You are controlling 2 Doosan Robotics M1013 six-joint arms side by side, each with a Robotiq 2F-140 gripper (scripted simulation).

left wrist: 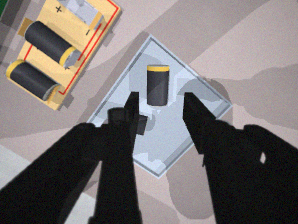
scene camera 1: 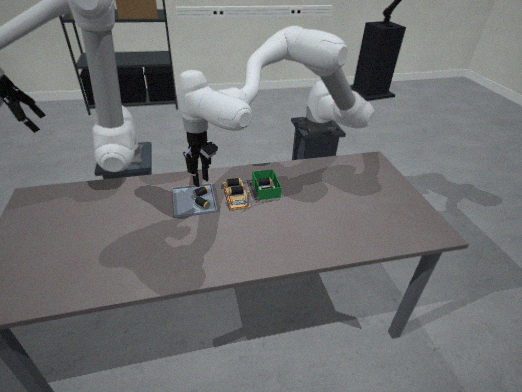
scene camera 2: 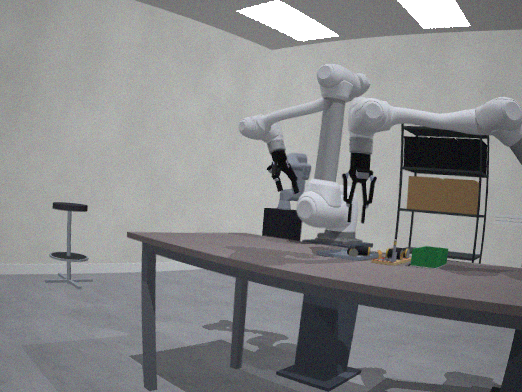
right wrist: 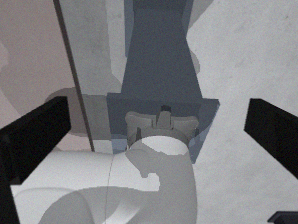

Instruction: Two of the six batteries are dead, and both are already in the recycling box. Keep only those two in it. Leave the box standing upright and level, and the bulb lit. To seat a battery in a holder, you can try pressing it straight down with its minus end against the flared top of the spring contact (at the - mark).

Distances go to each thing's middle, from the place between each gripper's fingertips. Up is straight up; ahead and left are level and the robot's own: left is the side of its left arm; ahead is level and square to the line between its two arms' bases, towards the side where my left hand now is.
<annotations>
The pale blue tray (scene camera 1: pixel 183 200) is 160 mm below my left hand, 50 mm behind it and 30 mm to the right of it. The rest, counted from my left hand: green recycling box (scene camera 2: pixel 425 258): 310 mm to the left, 140 mm below, 20 mm behind.
The pale blue tray lies 48 cm ahead of my right hand, 57 cm to the left of it and 23 cm below it. The rest, counted from my right hand: green recycling box (51 cm ahead, 91 cm to the left, 22 cm below).
</annotations>
